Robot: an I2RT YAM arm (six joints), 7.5 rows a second.
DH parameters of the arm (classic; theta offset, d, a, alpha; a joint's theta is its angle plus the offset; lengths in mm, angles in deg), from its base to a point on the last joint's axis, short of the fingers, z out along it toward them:
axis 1: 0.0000 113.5 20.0 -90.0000
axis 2: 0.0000 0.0 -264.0 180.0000
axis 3: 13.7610 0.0 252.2 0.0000
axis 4: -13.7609 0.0 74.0 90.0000
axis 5: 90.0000 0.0 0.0 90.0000
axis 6: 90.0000 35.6 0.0 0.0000
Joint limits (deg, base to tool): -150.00..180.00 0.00..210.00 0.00..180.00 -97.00..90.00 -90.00..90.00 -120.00..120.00
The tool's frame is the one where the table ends.
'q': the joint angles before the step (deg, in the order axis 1, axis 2, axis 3, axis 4, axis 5, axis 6). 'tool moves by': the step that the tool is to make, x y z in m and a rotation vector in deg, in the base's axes. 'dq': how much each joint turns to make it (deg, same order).
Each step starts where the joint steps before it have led.
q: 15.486, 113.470, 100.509, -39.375, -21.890, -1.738
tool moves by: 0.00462, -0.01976, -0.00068, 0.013, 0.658, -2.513
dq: -2.645, 0.000, 0.000, -0.635, -0.218, 0.000
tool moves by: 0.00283, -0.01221, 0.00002, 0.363, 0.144, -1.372
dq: -1.662, 0.000, 0.001, -0.066, -0.482, 0.000
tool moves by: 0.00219, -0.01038, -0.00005, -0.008, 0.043, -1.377
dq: -1.376, 0.000, 0.000, -0.043, 0.001, 0.001
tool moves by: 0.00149, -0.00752, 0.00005, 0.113, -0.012, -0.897
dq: -1.006, 0.001, 0.001, 0.022, -0.153, -0.023
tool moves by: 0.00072, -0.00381, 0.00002, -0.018, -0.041, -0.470
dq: -0.503, -0.001, -0.003, 0.022, -0.001, -0.044
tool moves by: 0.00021, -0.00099, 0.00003, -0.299, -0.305, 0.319
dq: -0.131, 0.000, 0.001, 0.022, 0.001, -0.611
